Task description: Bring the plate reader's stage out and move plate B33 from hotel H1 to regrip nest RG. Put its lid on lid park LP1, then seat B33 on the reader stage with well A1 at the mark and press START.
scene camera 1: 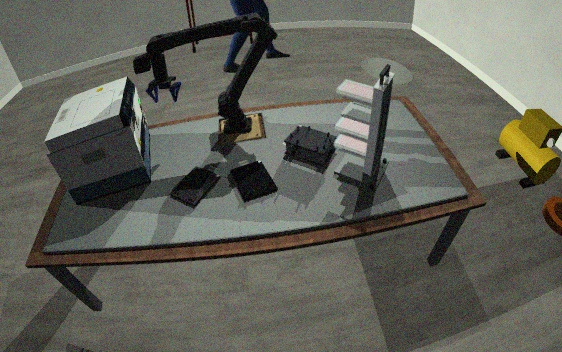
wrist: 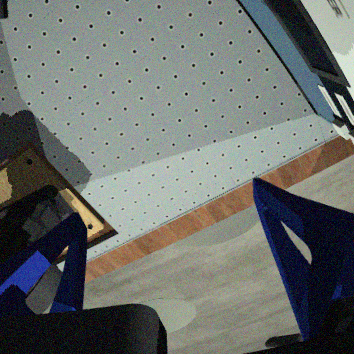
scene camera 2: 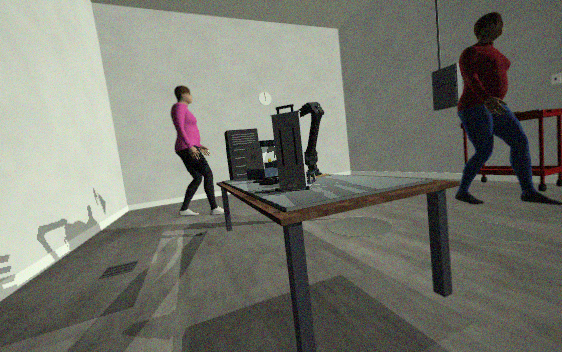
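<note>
The plate reader stands at the table's left in scene view 1; its stage cannot be made out. The hotel tower stands at the right, with several pink-topped plates on its shelves, such as a top plate; labels are unreadable, so I cannot tell which is B33. Two low black fixtures, one on the left and one on the right, lie mid-table; I cannot tell which is RG or LP1. My gripper is open and empty, raised beside the reader's upper rear corner.
A raised black rack with pegs stands between the low fixtures and the hotel. The arm's base sits on a wooden board near the table's back edge. Beyond the table are people, a red cart and a yellow object.
</note>
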